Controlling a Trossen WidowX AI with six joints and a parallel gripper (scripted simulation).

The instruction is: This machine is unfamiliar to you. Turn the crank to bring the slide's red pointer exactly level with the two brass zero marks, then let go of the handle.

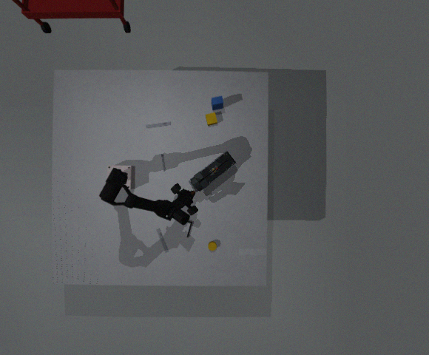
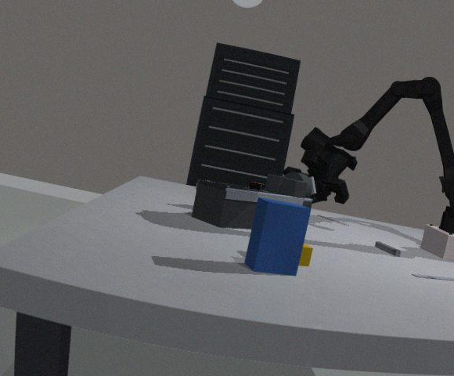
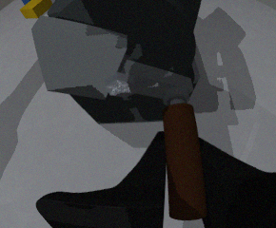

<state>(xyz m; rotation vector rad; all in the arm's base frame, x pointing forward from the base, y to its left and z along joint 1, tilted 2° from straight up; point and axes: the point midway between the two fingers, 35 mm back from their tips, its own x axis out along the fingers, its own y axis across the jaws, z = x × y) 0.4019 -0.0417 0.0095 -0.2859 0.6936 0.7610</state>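
My gripper tip is 10 mm past the brown crank handle, 10 mm to the left of it and 30 mm below it. Also, from my gripper tip: red pointer (110 mm ahead, 150 mm to the left, 40 mm above); then black hex key (10 mm behind, 210 mm to the right, 40 mm below); then yellow block (40 mm ahead, 440 mm to the left, 30 mm below).
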